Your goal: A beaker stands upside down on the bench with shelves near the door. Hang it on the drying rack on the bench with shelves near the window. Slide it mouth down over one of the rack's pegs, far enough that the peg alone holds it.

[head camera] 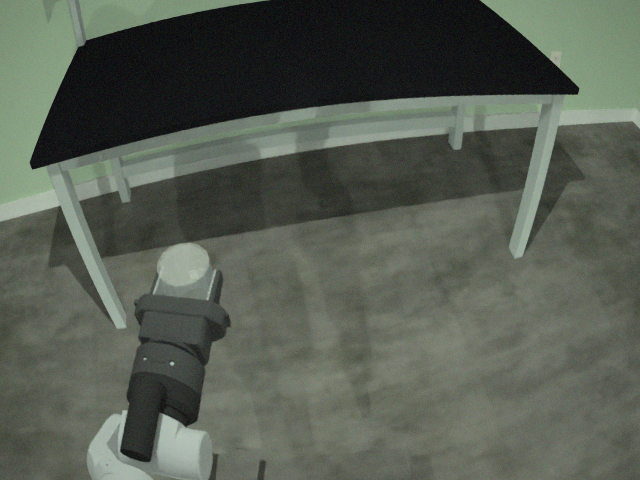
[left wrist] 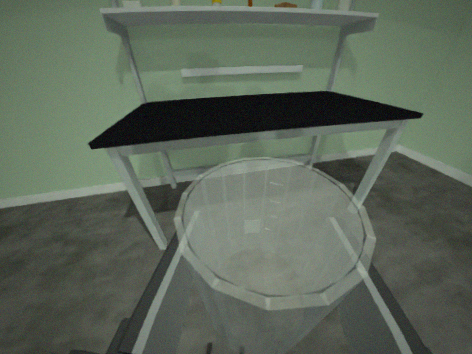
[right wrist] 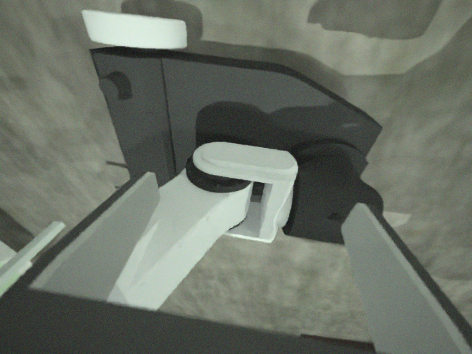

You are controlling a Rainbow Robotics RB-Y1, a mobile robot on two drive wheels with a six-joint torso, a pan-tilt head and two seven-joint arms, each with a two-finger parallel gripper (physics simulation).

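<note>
My left gripper [head camera: 190,272], also in the left wrist view [left wrist: 261,224]. My right gripper [right wrist: 250,200]. Clear glass beaker [head camera: 185,271], also in the left wrist view [left wrist: 273,245]. In the right wrist view the beaker is out of frame.
</note>
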